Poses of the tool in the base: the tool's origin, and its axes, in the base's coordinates. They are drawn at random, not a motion.
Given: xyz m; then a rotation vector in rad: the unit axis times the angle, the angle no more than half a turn.
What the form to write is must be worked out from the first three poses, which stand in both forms.
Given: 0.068 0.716 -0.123 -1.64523 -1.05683 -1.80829
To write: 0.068 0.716 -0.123 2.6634 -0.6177 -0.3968 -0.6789
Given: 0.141 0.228 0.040 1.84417 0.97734 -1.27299
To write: 0.141 0.228 0.040 2.4447 0.7543 0.3998 -0.5207
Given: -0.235 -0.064 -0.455 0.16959 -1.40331 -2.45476
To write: -0.235 -0.064 -0.455 2.8326 0.0599 -0.4954 -0.8666
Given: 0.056 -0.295 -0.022 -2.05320 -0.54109 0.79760
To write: 0.056 -0.295 -0.022 2.2682 -0.9052 -0.2386 0.3516
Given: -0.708 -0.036 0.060 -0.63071 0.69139 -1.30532
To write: -0.708 -0.036 0.060 1.6061 -0.3927 0.4305 -0.8127
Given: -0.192 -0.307 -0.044 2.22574 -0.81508 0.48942
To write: -0.192 -0.307 -0.044 2.4203 0.9196 -0.3368 0.2022
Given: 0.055 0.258 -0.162 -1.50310 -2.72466 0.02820
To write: 0.055 0.258 -0.162 3.1119 -0.4830 -0.8756 0.0091
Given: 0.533 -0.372 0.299 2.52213 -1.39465 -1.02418
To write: 0.533 -0.372 0.299 3.0586 0.8246 -0.4560 -0.3349
